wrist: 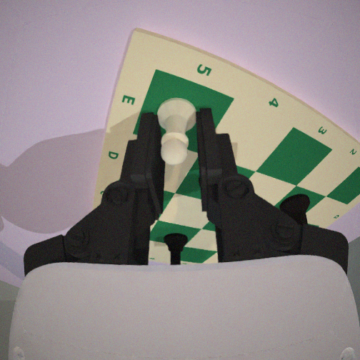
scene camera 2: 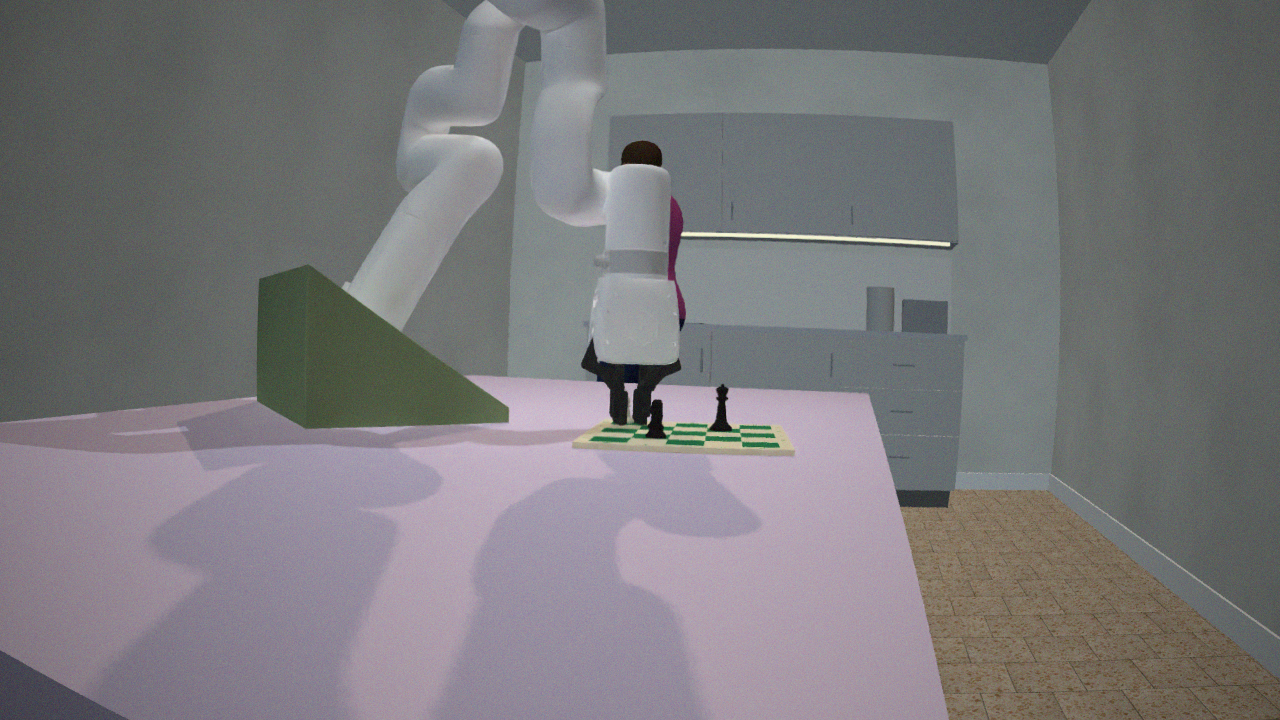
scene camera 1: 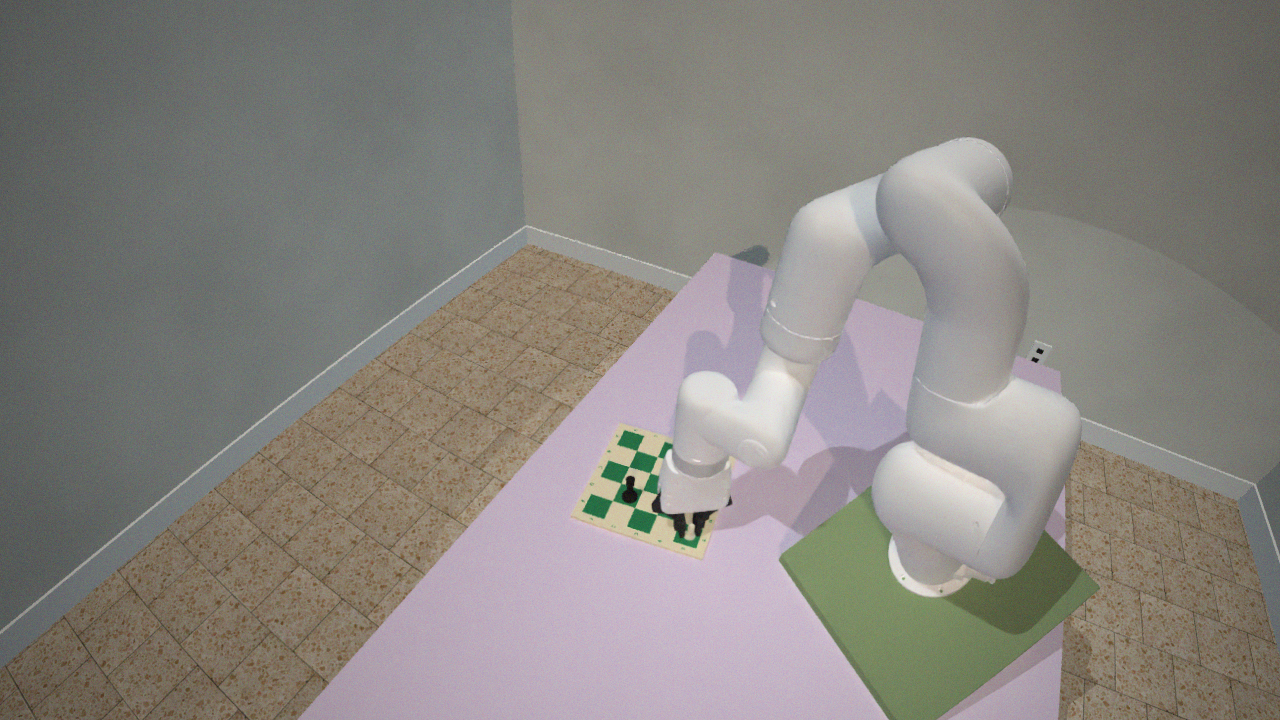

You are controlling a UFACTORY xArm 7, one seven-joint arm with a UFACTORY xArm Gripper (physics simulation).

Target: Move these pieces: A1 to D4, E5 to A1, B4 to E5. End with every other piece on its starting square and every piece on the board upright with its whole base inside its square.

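Pixels of known places: gripper, between the fingertips: point(scene camera 2: 629, 423) point(scene camera 1: 688, 529); arm's base, origin of its link: point(scene camera 2: 363, 329) point(scene camera 1: 932, 553).
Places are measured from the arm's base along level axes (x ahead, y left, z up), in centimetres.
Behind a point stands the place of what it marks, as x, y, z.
My gripper point(scene camera 1: 690, 534) @(33.9, 10.2, -10.4) point(scene camera 2: 630, 419) @(33.9, 10.2, -10.4) point(wrist: 178, 132) points down at the board's E5 corner. It is shut on a white piece point(wrist: 174, 150), which stands upright on green square E5, with one finger on each side. A black piece point(wrist: 175, 242) stands upright around B4, its lower part showing above the gripper body in the wrist view. Another black piece point(wrist: 296, 206) stands around D2, partly hidden by the right finger linkage. Much of D4 is hidden behind the right finger. In scene camera 2, a short black piece point(scene camera 2: 656, 420) @(41.1, 0.1, -8.6) and a tall black piece point(scene camera 2: 721, 410) @(45.2, 10.1, -8.1) stand upright.
The green and cream board point(scene camera 1: 580, 517) @(48.8, 18.7, -10.4) point(scene camera 2: 778, 449) @(54.7, -1.9, -10.4) point(wrist: 131, 50) lies on the lilac table point(scene camera 1: 537, 626) @(41.9, 36.6, -11.0) point(scene camera 2: 805, 555) @(64.1, -37.4, -11.0). The green wedge point(scene camera 1: 850, 617) @(6.0, 11.1, -7.6) point(scene camera 2: 358, 376) @(9.7, -11.4, -5.2) under the arm's base stands beside it. A person point(scene camera 2: 677, 259) is partly hidden behind the arm, beyond the table.
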